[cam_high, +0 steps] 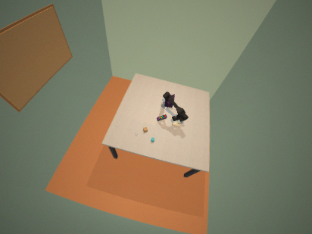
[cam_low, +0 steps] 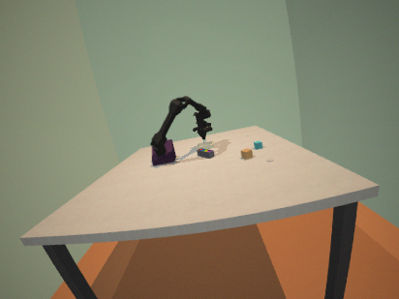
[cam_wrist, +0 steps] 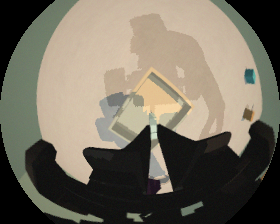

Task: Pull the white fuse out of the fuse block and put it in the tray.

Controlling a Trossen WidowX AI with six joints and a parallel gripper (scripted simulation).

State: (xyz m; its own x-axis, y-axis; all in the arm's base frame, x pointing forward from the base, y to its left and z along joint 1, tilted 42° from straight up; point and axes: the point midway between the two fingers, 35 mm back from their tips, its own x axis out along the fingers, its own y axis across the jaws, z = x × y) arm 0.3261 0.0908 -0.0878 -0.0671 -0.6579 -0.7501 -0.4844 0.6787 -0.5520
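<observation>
Now: gripper tip 10 mm above the white fuse. The rest, counted from my gripper tip: shallow tan tray (60 mm below); teal cube (300 mm ahead, 300 mm to the right, 40 mm below).
</observation>
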